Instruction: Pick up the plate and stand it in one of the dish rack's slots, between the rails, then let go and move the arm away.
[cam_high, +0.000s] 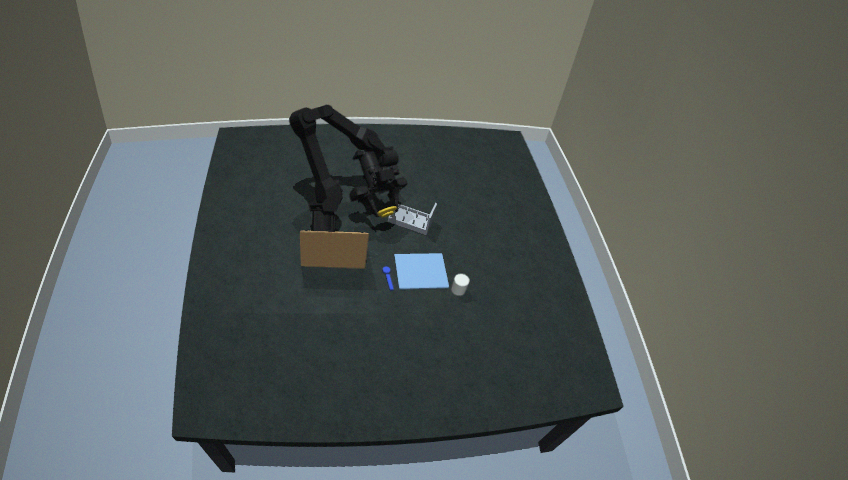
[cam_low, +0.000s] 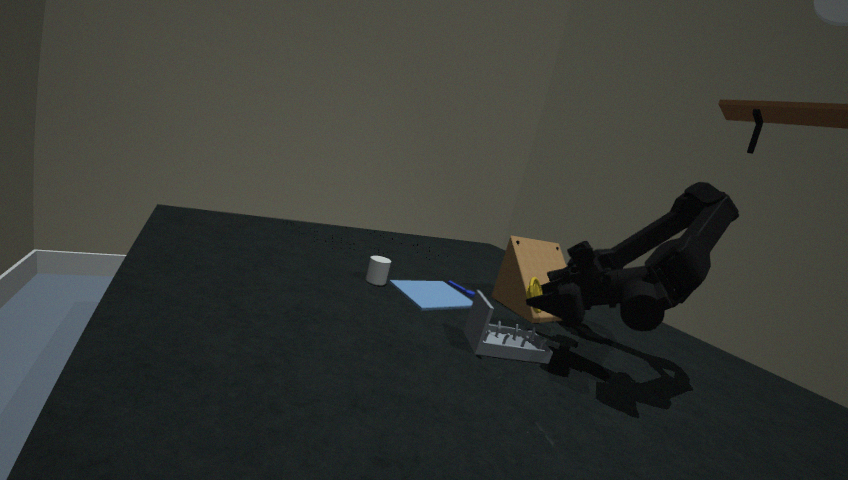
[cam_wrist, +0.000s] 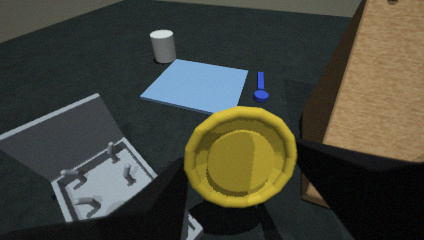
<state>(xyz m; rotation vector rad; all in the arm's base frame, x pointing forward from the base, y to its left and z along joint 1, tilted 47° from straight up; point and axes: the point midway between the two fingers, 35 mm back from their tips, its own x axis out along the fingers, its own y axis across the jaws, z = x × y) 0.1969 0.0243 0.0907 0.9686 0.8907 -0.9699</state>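
The grey dish rack lies 90 mm ahead of my gripper tip, 50 mm below it and 40 mm to the left of it. The rest, counted from my gripper tip: yellow plate 10 mm to the left; then blue spoon 180 mm to the right, 70 mm below, 20 mm behind; then light blue mat 170 mm to the right, 80 mm ahead, 70 mm below.
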